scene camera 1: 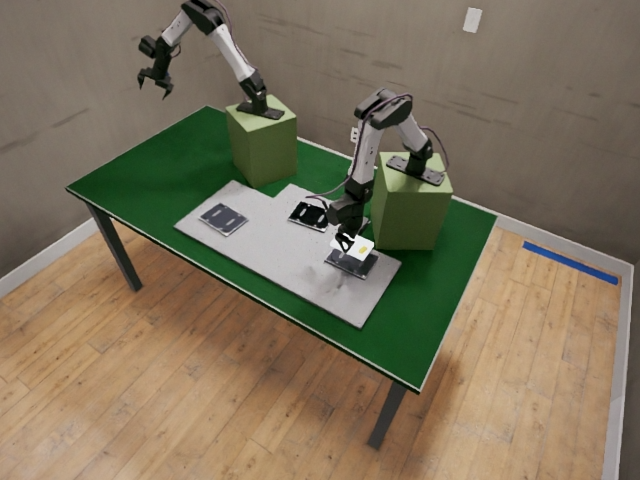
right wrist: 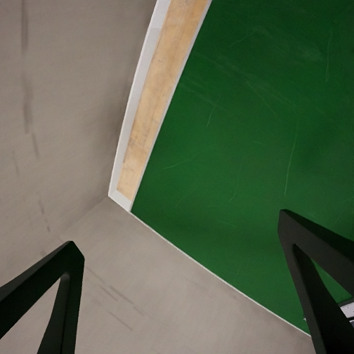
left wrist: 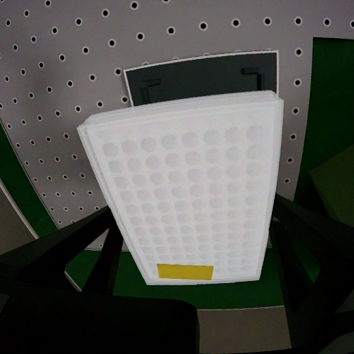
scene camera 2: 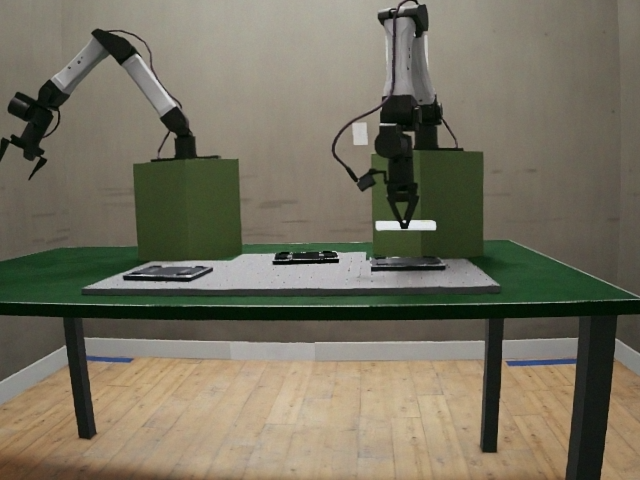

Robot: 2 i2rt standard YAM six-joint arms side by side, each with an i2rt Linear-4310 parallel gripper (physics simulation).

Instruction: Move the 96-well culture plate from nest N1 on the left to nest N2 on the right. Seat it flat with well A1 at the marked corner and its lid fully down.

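Note:
The white 96-well plate [scene camera 1: 356, 252] [scene camera 2: 388, 225] [left wrist: 192, 210], with a yellow label, is in the air roughly level above the dark nest [scene camera 1: 351, 265] [scene camera 2: 408, 266] [left wrist: 200, 82] at the picture's right. Its lid appears to lie flat on top. My left gripper [scene camera 1: 353, 239] [scene camera 2: 404, 224] is shut on the plate, one finger on each long side. Another dark nest [scene camera 1: 223, 219] [scene camera 2: 168, 273] lies at the picture's left, holding no plate. My right gripper [scene camera 1: 153, 91] [scene camera 2: 15, 170] [right wrist: 173, 238] is open and empty, high at the picture's far left. Nest names and the A1 mark are unreadable.
A third, black nest [scene camera 1: 309, 215] [scene camera 2: 306, 257] lies between the others, farther back. All three are on a grey perforated board [scene camera 1: 273, 253] [scene camera 2: 289, 290] on the green table [scene camera 1: 155, 155] [scene camera 2: 547, 279]. Two green arm pedestals [scene camera 1: 266, 149] [scene camera 1: 408, 217] stand behind the board.

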